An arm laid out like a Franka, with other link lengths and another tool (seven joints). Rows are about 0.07 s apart.
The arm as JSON. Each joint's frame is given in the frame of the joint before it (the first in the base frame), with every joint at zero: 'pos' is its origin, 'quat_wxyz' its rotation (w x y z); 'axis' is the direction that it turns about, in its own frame. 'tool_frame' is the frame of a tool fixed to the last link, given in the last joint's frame.
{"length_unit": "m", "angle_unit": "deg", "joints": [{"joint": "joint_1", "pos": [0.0, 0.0, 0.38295], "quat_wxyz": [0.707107, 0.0, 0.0, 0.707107], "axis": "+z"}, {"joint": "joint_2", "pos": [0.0, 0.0, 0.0], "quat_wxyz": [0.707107, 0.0, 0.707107, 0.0], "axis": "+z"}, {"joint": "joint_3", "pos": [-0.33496, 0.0, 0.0], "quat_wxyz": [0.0, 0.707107, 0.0, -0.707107], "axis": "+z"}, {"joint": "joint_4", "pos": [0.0, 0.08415, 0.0], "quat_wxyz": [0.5, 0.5, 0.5, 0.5], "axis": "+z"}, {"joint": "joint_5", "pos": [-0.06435, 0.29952, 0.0], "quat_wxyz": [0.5, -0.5, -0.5, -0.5], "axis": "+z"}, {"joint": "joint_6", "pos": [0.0, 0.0, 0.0], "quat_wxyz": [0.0, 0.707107, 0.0, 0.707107], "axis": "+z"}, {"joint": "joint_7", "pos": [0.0, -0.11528, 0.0], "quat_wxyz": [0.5, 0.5, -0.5, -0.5], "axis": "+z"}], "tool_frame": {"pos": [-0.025, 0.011, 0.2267], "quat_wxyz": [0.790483, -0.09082, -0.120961, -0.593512]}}
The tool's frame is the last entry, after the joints.
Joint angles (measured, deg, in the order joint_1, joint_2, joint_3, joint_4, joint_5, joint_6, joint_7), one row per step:
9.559, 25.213, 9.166, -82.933, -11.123, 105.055, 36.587
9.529, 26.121, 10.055, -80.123, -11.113, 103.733, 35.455
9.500, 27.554, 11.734, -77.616, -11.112, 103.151, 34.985
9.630, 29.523, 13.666, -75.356, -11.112, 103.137, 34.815
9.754, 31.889, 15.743, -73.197, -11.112, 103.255, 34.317
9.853, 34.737, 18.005, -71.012, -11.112, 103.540, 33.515
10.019, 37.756, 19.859, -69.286, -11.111, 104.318, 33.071
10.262, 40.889, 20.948, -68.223, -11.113, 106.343, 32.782
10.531, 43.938, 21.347, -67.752, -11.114, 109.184, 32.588
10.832, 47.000, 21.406, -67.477, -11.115, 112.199, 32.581
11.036, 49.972, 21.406, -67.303, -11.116, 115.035, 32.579
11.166, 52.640, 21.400, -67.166, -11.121, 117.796, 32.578
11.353, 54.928, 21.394, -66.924, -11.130, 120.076, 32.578
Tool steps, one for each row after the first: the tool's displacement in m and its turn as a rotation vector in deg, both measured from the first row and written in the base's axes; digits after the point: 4 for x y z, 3 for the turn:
0.0055, 0.0078, 0.0079, 0.634, -0.340, 1.539
0.0100, 0.0237, 0.0097, 1.749, -0.579, 3.200
0.0139, 0.0442, 0.0052, 3.130, -0.570, 4.951
0.0168, 0.0656, -0.0038, 4.668, -0.124, 7.064
0.0189, 0.0881, -0.0172, 6.465, 0.685, 9.479
0.0209, 0.1081, -0.0352, 8.192, 1.592, 11.206
0.0255, 0.1239, -0.0583, 9.805, 2.014, 12.259
0.0315, 0.1351, -0.0847, 11.144, 2.079, 12.740
0.0368, 0.1437, -0.1133, 12.251, 2.135, 12.779
0.0404, 0.1500, -0.1423, 13.204, 2.339, 12.645
0.0434, 0.1551, -0.1682, 14.114, 2.330, 12.430
0.0451, 0.1598, -0.1900, 14.878, 2.289, 12.268

